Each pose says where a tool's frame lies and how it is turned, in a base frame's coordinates. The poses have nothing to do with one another.
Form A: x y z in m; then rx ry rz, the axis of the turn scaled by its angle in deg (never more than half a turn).
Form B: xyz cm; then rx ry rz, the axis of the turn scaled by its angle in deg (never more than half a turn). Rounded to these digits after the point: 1 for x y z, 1 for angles.
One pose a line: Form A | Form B
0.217, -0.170, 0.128, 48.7, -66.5, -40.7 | 21.7, -17.0, 12.8, 48.7, -66.5, -40.7
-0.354, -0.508, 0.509, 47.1, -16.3, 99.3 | -35.4, -50.8, 50.9, 47.1, -16.3, 99.3
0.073, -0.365, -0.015, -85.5, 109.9, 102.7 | 7.3, -36.5, -1.5, -85.5, 109.9, 102.7
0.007, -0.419, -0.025, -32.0, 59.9, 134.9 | 0.7, -41.9, -2.5, -32.0, 59.9, 134.9
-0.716, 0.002, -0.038, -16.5, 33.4, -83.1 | -71.6, 0.2, -3.8, -16.5, 33.4, -83.1
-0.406, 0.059, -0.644, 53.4, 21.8, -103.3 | -40.6, 5.9, -64.4, 53.4, 21.8, -103.3
